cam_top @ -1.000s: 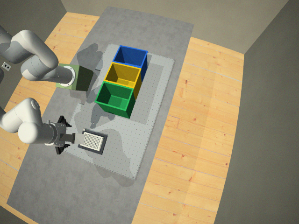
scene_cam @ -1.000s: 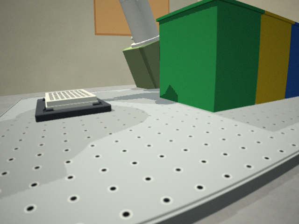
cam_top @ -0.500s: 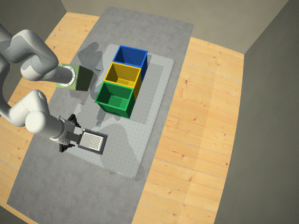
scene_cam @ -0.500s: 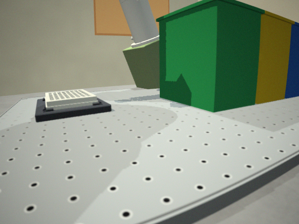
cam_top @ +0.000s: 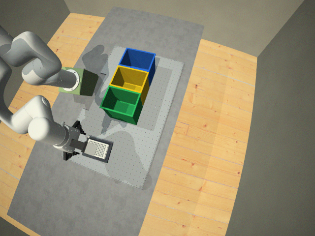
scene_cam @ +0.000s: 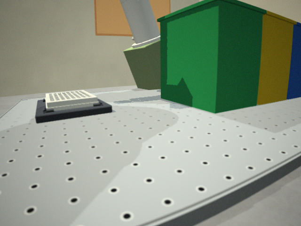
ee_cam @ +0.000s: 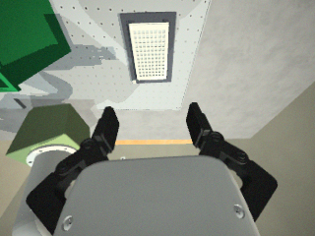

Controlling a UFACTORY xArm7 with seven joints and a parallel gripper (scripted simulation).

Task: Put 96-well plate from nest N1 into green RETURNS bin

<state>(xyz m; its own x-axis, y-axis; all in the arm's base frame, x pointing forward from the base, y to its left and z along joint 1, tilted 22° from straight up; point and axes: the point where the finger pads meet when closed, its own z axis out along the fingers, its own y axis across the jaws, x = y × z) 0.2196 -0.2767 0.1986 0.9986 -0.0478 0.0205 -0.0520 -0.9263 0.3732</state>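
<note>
Now: hand 220 mm above the white 96-well plate. Also, from my hand: yellow bin: 380 mm to the left, 150 mm below, 130 mm ahead; then dark plate nest: 240 mm below; then green bin: 250 mm to the left, 150 mm below, 110 mm ahead.
</note>
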